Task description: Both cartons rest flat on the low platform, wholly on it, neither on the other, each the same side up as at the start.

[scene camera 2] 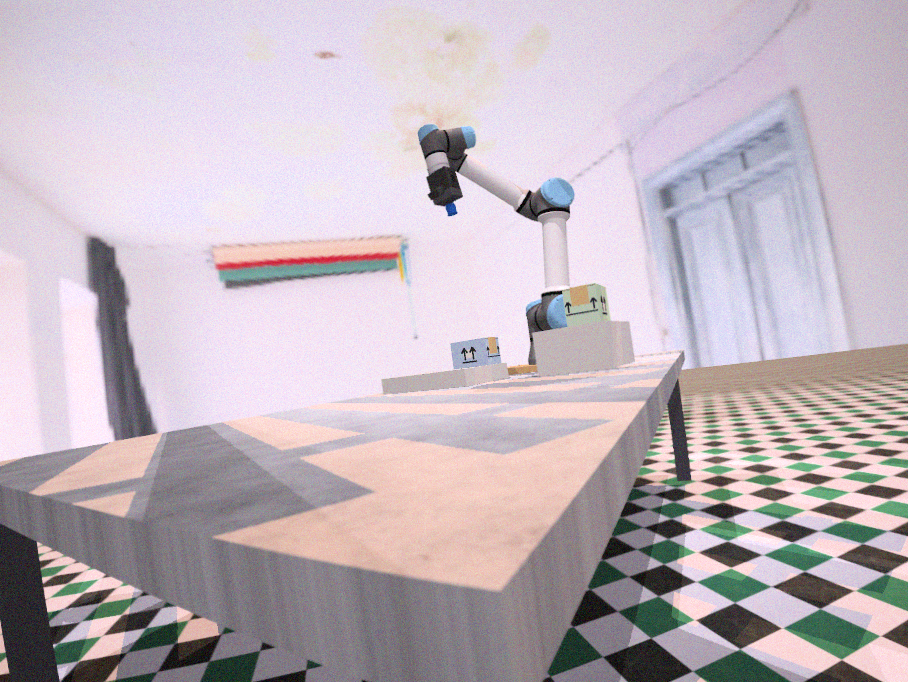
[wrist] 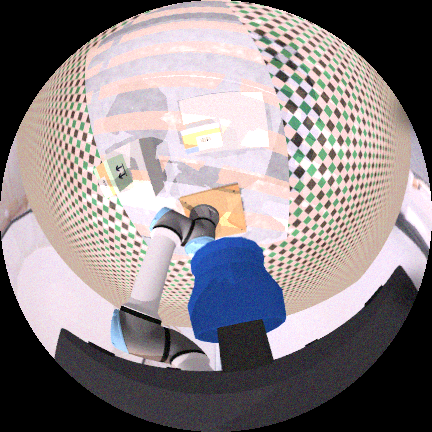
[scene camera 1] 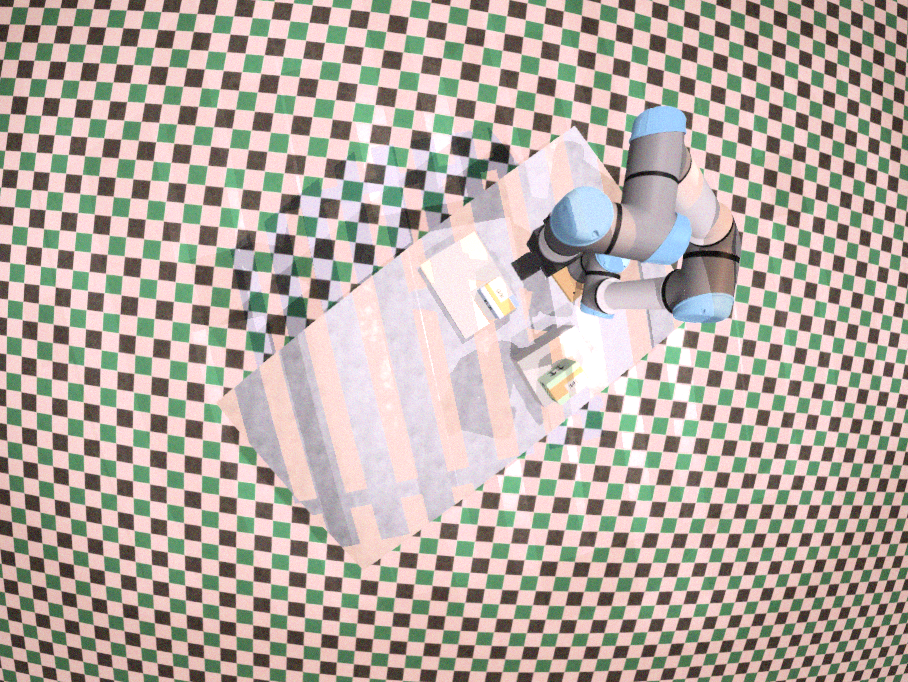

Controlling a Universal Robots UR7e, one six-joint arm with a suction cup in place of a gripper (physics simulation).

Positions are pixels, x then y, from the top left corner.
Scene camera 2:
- low platform: 463, 377
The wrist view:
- my suction cup: 231, 284
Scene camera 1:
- low platform: 456, 273
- tall block: 565, 342
